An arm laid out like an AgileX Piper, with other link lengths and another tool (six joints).
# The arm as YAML. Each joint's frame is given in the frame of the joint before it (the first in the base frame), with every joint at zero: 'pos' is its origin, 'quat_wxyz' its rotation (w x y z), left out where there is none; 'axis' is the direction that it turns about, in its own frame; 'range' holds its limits. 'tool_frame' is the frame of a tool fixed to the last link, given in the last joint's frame.
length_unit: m
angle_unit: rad
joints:
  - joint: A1
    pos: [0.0, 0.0, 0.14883]
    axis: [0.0, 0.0, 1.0]
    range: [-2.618, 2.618]
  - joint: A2
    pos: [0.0, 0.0, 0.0]
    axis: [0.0, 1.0, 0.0]
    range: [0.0, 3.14]
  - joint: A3
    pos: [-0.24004, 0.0, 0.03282]
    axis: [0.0, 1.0, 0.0]
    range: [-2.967, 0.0]
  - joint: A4
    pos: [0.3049, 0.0, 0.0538]
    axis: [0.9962, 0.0, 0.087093]
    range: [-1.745, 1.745]
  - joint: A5
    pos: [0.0, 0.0, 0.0]
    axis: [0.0, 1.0, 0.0]
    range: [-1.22, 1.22]
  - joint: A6
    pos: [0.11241, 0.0, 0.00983]
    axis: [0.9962, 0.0, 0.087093]
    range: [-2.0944, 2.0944]
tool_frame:
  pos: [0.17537, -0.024, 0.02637]
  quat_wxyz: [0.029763, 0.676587, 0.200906, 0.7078]
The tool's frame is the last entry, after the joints.
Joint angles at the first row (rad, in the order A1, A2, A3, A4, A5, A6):
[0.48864, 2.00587, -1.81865, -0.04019, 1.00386, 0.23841]
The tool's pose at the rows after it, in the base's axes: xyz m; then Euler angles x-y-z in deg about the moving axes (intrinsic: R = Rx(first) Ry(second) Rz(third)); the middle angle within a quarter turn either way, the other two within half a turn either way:
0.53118, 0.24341, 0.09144, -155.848, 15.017, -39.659
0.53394, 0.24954, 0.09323, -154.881, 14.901, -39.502
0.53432, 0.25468, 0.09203, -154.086, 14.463, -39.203
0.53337, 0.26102, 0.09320, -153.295, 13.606, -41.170
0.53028, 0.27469, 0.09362, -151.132, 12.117, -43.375
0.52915, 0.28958, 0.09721, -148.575, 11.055, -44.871
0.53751, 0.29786, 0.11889, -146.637, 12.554, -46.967
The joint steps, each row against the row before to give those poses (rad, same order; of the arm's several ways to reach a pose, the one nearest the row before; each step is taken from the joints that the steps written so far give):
[-0.00001, 0.04301, -0.05748, 0.00549, 0.01762, 0.00583]
[0.00000, 0.02013, -0.03442, 0.01698, 0.00864, 0.00001]
[0.00001, 0.01567, -0.02112, 0.01772, 0.00634, 0.00000]
[0.00000, 0.00186, -0.00518, 0.02357, -0.00002, -0.04262]
[0.00000, 0.00436, -0.00504, 0.05368, -0.00579, -0.05509]
[0.00001, 0.01106, -0.02074, 0.05479, -0.00248, -0.03953]
[-0.00003, 0.00049, -0.04709, 0.01336, 0.00008, -0.01927]

